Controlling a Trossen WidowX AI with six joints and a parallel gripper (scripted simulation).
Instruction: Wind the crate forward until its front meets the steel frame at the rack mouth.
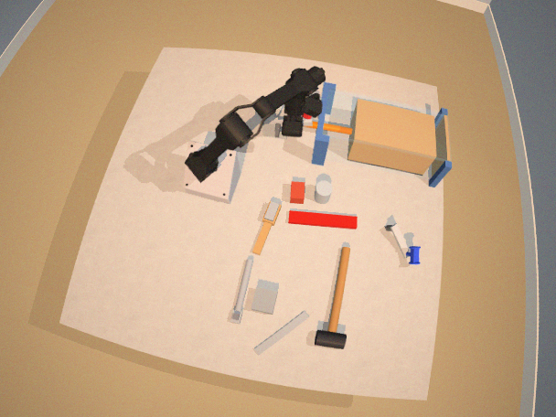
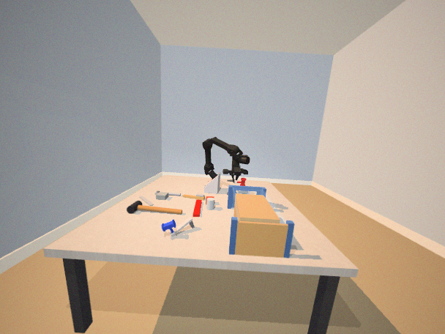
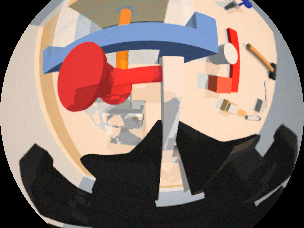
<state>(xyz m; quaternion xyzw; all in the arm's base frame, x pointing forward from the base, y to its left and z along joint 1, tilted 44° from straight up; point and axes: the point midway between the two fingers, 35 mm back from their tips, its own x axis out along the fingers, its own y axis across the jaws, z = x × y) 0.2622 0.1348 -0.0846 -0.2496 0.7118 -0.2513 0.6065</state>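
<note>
Right now the red knob is 50 mm ahead of my gripper tip, 40 mm to the left of it and 20 mm above it. Also, from my gripper tip: winch: 80 mm behind, 80 mm to the left, 130 mm below; then blue frame: 100 mm ahead, 80 mm to the left, 50 mm below; then red bar: 140 mm ahead, 260 mm to the right, 150 mm below.
</note>
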